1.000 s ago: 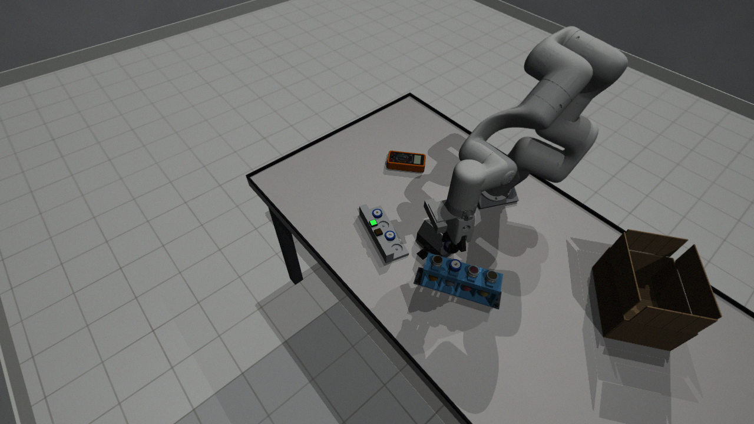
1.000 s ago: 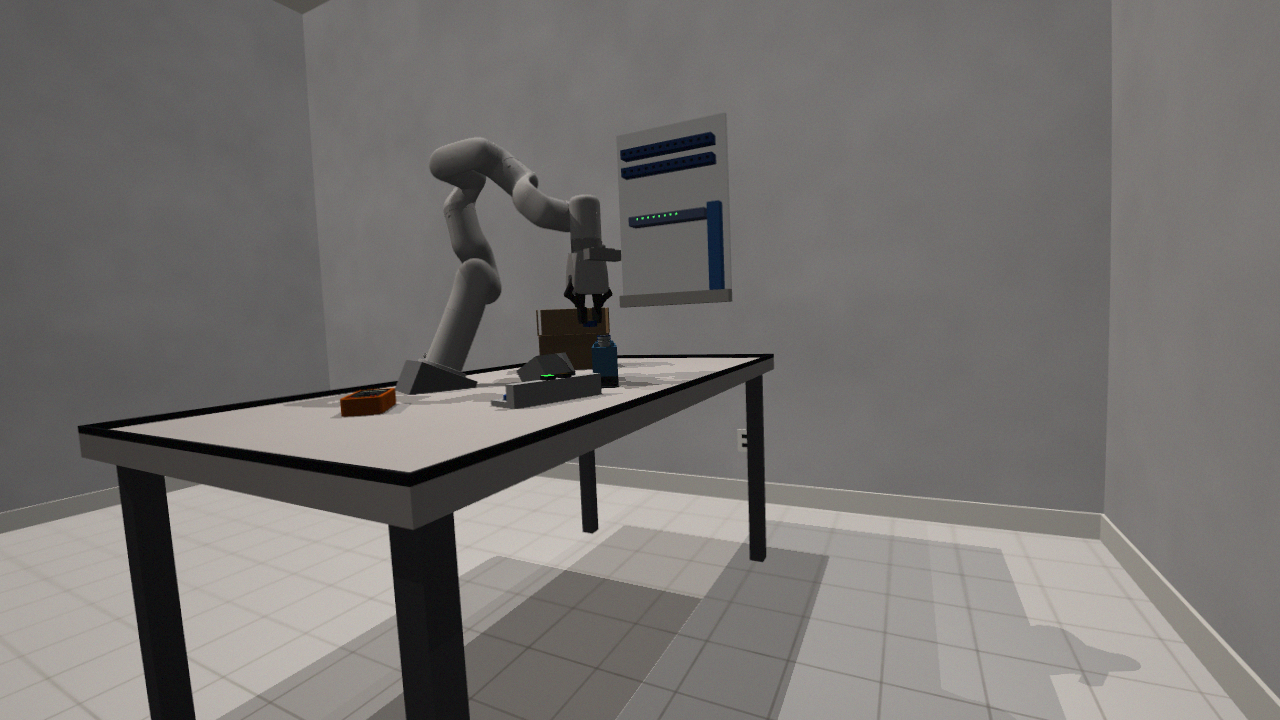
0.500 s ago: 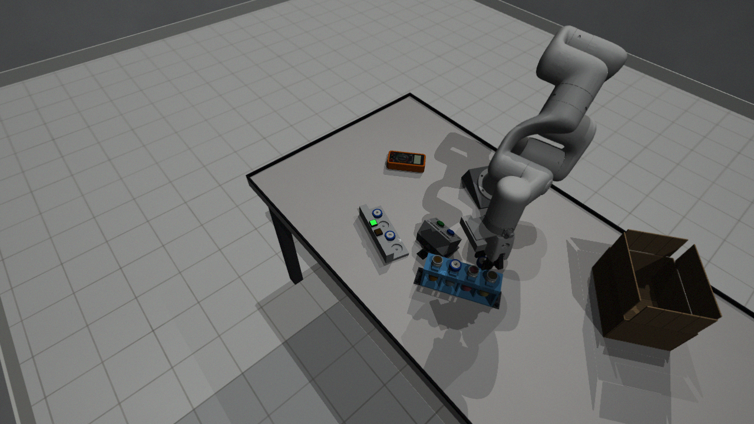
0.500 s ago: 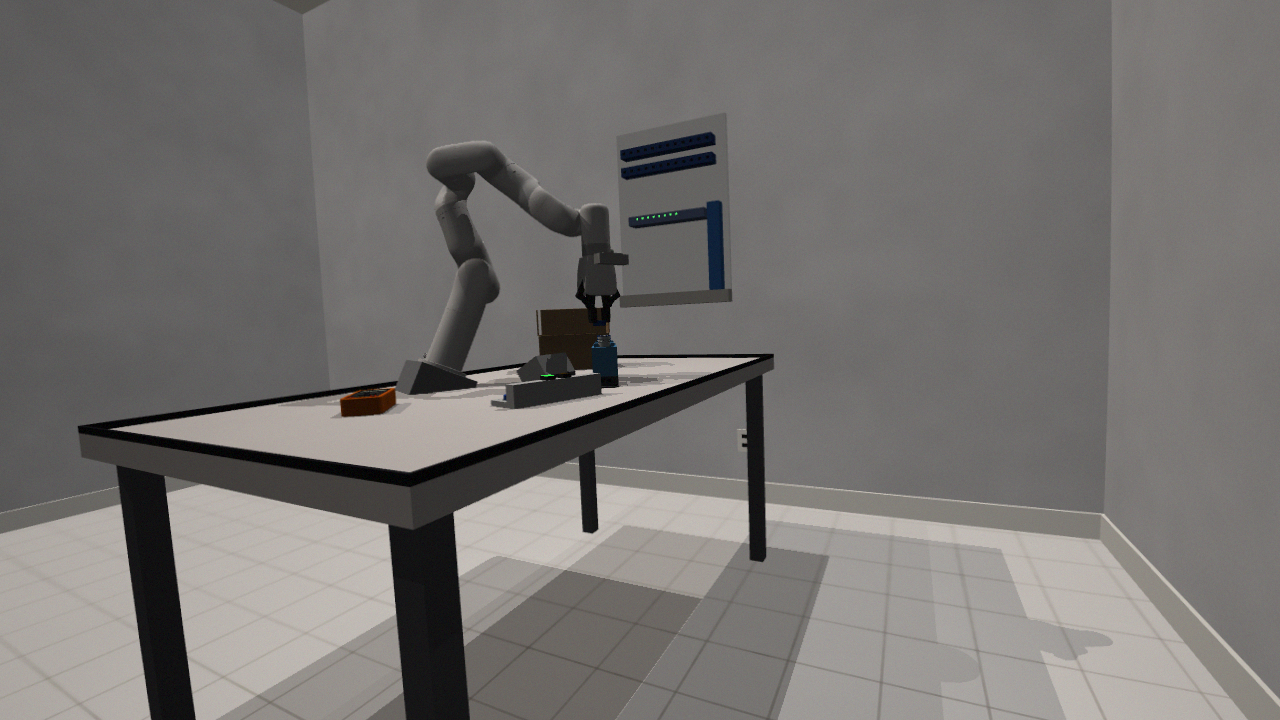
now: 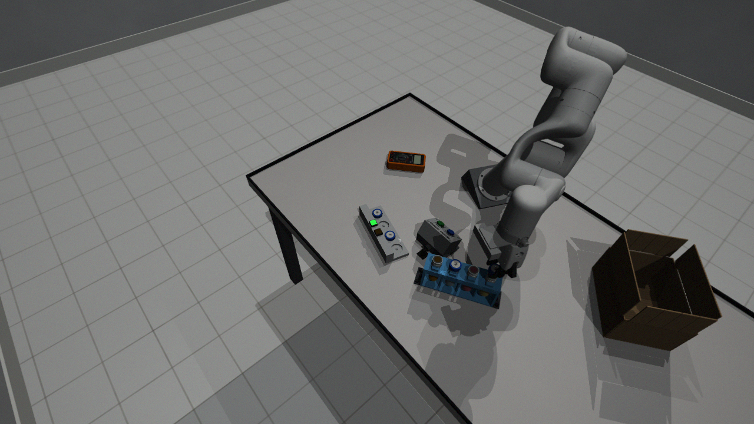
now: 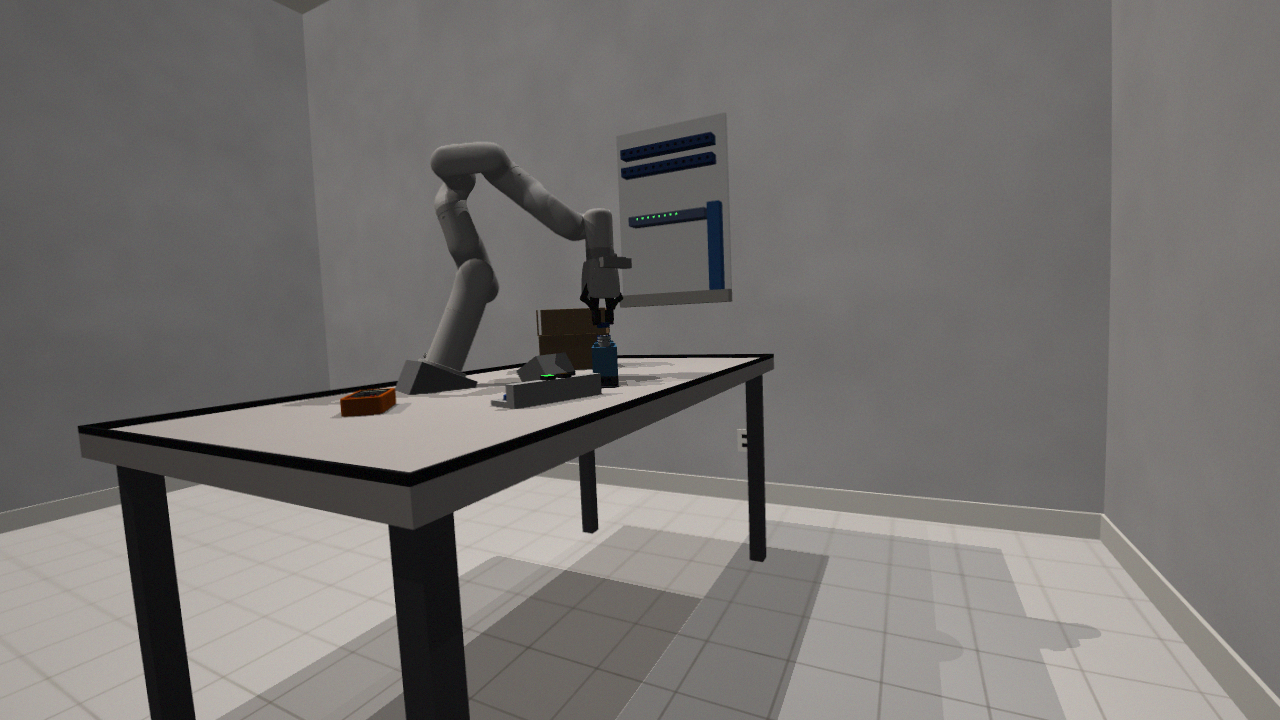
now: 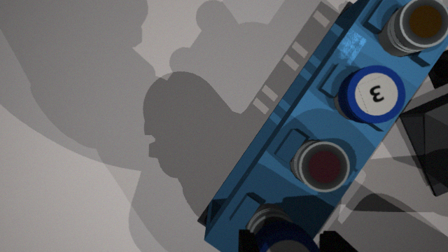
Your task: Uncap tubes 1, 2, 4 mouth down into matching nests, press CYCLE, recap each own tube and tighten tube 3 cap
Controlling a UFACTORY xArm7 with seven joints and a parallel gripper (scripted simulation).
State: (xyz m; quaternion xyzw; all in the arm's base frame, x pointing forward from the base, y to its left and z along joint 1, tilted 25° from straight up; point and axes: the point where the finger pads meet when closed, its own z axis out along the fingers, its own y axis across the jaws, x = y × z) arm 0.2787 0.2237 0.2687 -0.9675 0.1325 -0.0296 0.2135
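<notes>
The cap 3 lies 70 mm ahead of my hand, 80 mm to the right of it and 50 mm below it. Also, from my hand: blue key (20 mm behind, 200 mm to the right, 100 mm below); then cap 1 (20 mm below); then key housing (10 mm ahead, 220 mm to the right, 110 mm below).
</notes>
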